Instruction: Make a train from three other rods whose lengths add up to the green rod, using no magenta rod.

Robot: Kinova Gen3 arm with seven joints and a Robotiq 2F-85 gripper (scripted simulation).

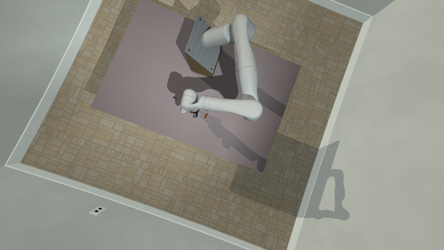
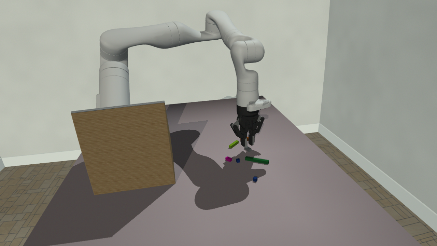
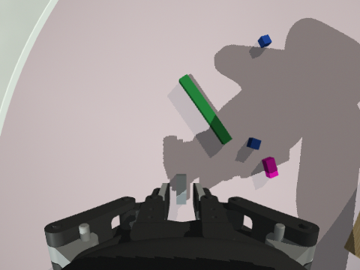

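The grey rod is 3 cm below my hand. The rest, counted from my hand: green rod 8 cm to the right, 3 cm below, 1 cm ahead; orange rod 8 cm to the left, 3 cm below, 1 cm ahead; lime rod 5 cm to the left, 4 cm behind, 3 cm below.
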